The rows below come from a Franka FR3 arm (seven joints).
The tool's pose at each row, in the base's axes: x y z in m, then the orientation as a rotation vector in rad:
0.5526 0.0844 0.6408 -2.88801 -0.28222 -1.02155
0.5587 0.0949 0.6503 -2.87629 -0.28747 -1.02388
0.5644 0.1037 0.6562 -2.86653 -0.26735 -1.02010
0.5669 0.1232 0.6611 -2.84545 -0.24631 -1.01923
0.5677 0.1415 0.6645 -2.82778 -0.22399 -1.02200
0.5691 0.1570 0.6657 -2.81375 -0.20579 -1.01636
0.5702 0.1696 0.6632 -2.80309 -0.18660 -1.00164
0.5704 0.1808 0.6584 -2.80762 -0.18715 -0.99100
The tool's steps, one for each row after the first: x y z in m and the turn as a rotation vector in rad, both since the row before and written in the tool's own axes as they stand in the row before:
0.0122 -0.0091 -0.0023 0.01019 0.00472 -0.00080
0.0094 -0.0075 0.0001 0.00728 0.00143 0.01582
0.0076 -0.0188 0.0005 0.01595 0.00656 0.01889
0.0049 -0.0180 0.0007 0.01125 0.00781 0.01843
0.0033 -0.0150 0.0026 0.01148 0.00158 0.01619
0.0002 -0.0119 0.0049 0.01135 -0.00482 0.01746
-0.0022 -0.0104 0.0059 -0.00033 -0.00775 0.00017

